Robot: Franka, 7 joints.
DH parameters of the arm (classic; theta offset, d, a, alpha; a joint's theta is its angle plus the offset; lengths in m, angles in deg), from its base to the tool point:
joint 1: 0 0.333 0 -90
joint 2: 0 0 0 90
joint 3: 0 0.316 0.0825 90
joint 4: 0 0 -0.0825 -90
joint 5: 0 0.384 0 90
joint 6: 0 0 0.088 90
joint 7: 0 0.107 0 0
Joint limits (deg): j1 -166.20..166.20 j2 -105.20..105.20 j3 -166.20..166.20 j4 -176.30..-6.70 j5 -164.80..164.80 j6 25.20..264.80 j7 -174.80..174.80
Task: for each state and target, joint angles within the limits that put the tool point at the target. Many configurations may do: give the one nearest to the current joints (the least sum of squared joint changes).
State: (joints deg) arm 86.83 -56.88 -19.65 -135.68 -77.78 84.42 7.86
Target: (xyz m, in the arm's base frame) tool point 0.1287 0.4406 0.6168
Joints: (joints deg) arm 98.99 -22.89 -11.46 -124.31 -81.96 97.20 7.86
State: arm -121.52 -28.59 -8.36 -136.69 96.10 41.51 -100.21
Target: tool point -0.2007 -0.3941 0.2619
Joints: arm -123.17 18.21 -11.60 -140.38 99.04 59.58 -100.21
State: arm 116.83 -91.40 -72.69 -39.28 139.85 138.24 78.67
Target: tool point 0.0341 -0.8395 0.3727
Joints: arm 91.47 -89.83 -71.54 -6.70 139.76 120.08 78.67
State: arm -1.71 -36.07 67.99 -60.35 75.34 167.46 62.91
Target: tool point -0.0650 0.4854 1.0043
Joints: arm -24.84 -32.12 76.51 -52.04 72.02 155.64 62.91
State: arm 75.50 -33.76 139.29 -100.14 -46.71 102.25 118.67
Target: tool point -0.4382 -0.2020 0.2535
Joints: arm 76.99 -26.72 136.72 -122.99 -42.34 89.74 118.67
